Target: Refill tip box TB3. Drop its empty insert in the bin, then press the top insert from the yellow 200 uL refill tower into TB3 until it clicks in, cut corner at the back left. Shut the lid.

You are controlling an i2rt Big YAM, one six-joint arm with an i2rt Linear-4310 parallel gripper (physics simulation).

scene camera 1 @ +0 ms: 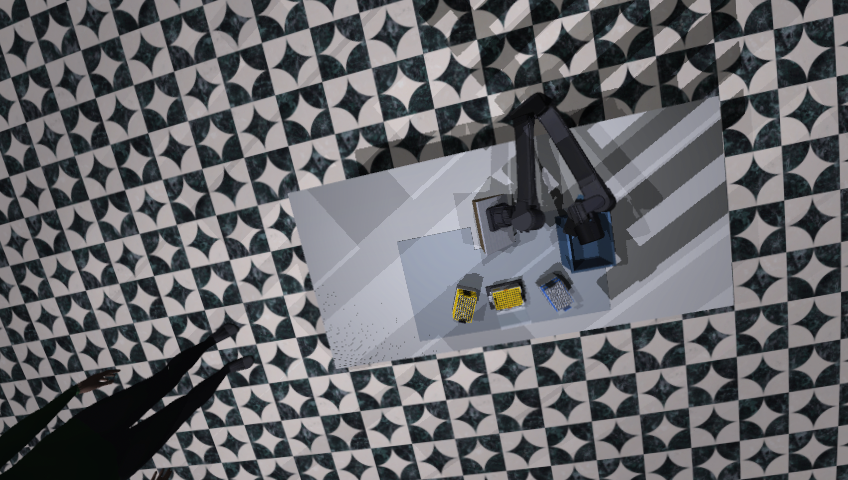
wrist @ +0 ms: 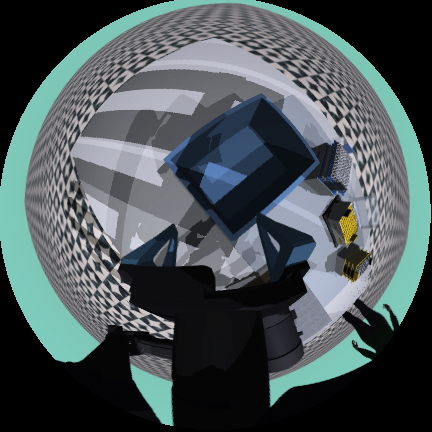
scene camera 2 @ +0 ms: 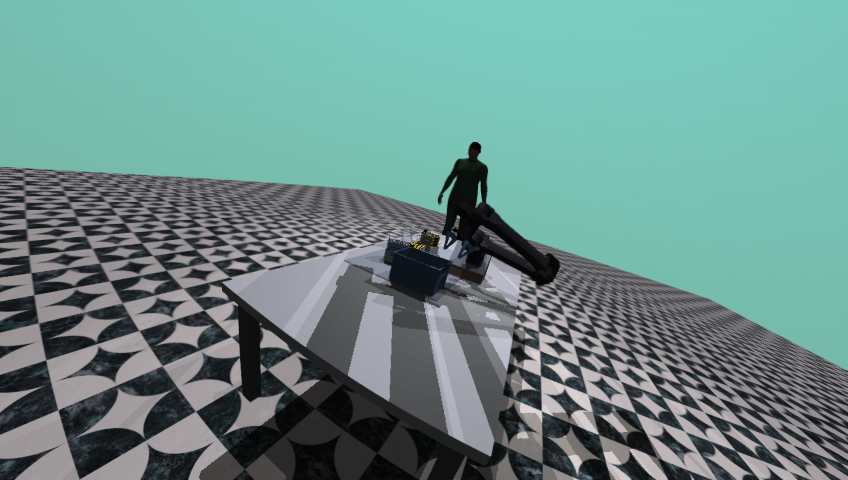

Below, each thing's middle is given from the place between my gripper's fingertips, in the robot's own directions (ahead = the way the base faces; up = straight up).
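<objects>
There is the blue bin (scene camera 1: 599, 254), and I see my gripper to the right of it by 30 mm. My gripper is also 100 mm short of the bin, and 110 mm above it.
</objects>
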